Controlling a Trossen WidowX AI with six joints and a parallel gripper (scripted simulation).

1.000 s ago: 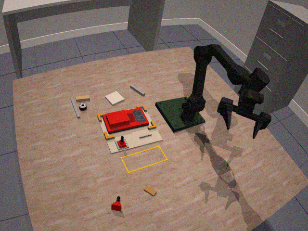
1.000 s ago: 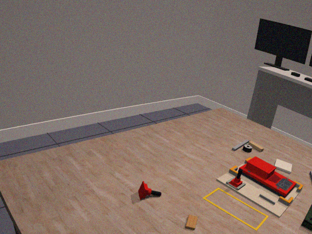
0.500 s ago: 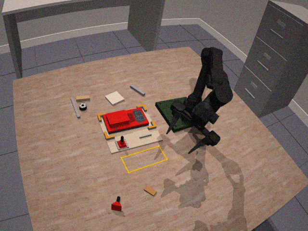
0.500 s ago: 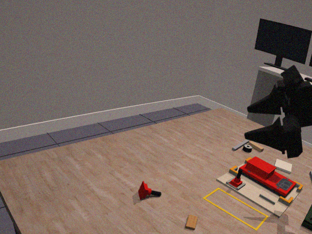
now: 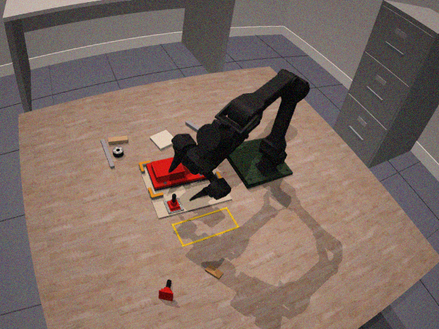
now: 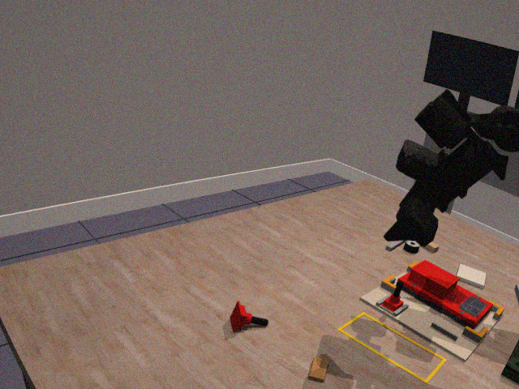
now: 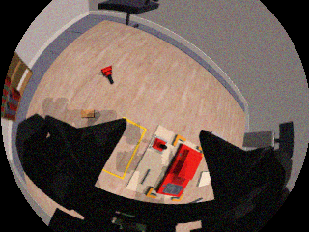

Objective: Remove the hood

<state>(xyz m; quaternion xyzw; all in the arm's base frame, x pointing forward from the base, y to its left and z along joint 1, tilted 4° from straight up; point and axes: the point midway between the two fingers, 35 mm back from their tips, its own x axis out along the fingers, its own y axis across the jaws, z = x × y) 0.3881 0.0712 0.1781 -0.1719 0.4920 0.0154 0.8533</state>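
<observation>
Now: the hood 190 mm to the right of my gripper tip, 150 mm below it and 70 mm behind it. Also, from my gripper tip: wheel 370 mm to the right, 190 mm below, 50 mm ahead; then white tile 360 mm to the right, 190 mm below, 130 mm behind.
</observation>
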